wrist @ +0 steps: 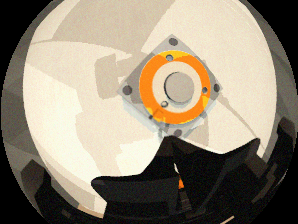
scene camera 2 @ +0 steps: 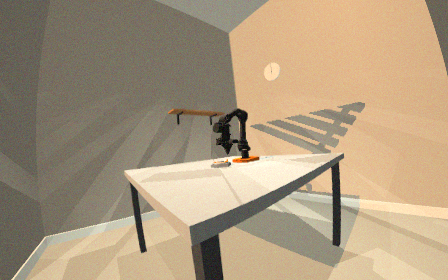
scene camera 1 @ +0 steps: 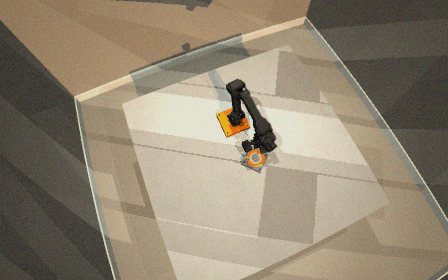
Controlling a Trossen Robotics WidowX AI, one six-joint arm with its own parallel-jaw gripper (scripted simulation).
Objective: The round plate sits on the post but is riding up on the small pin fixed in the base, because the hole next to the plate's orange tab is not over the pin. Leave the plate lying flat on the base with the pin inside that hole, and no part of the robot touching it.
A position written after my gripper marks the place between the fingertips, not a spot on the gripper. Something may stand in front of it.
My gripper (wrist: 168,139) is shut, holding nothing. I also see a grey square base (wrist: 130,90).
